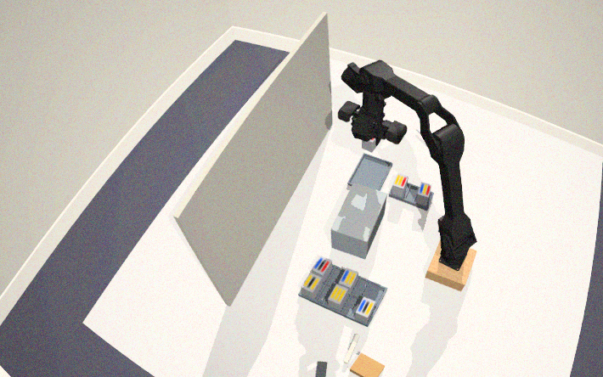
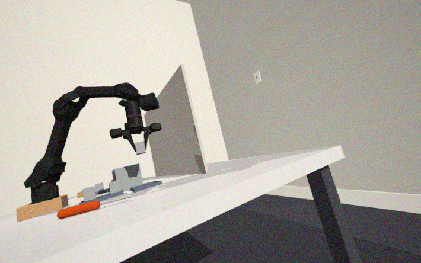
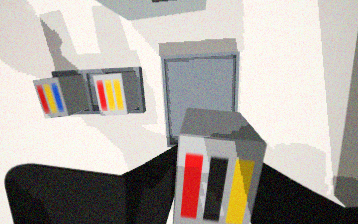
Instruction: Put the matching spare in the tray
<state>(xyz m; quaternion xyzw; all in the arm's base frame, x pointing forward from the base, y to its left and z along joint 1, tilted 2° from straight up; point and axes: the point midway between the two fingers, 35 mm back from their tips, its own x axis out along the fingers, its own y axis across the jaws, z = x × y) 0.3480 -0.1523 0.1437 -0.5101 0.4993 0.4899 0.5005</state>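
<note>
The blue-grey tray lies 14 cm below my gripper tip and 1 cm behind it. From my gripper tip the other things lie so: grey spare (2 cm above); grey mounted unit (20 cm to the left, 9 cm below, 7 cm behind); small rack (15 cm behind, 14 cm below, 1 cm to the left).
</note>
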